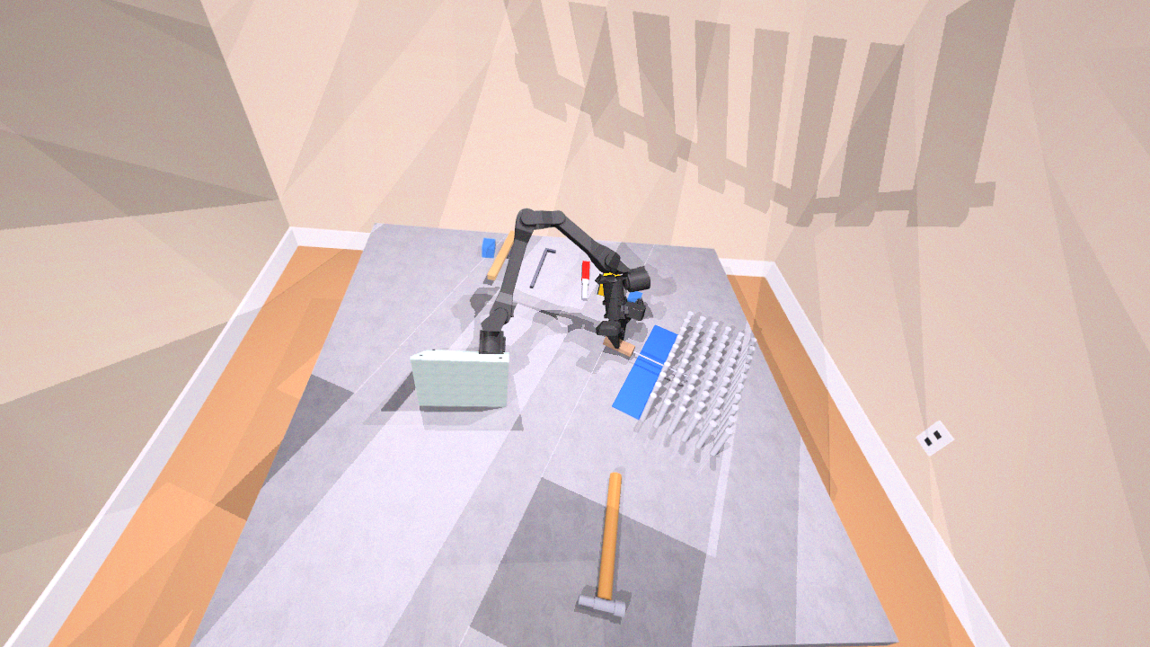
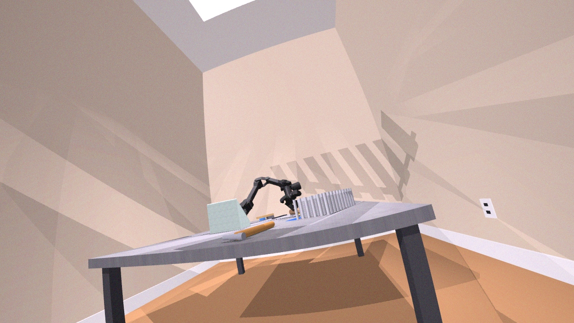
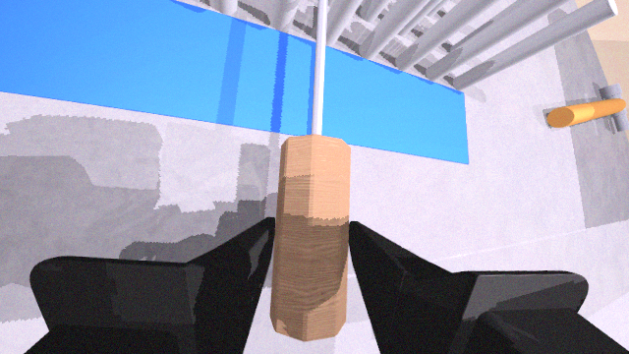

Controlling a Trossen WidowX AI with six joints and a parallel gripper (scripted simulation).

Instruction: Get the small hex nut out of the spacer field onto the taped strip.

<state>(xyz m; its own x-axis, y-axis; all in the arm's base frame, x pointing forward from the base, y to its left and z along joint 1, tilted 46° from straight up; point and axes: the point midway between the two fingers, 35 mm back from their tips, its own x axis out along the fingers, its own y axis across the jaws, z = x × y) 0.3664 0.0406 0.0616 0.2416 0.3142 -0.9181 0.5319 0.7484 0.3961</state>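
My gripper tip is 90 mm short of the blue taped strip, 50 mm to the left of it and 40 mm above it. The rest, counted from my gripper tip: yellow block 30 mm ahead, 290 mm to the left, 20 mm below; then red-handled tool 60 mm behind, 320 mm to the left, 30 mm below; then hook tool 90 mm ahead, 60 mm to the right, 10 mm below.
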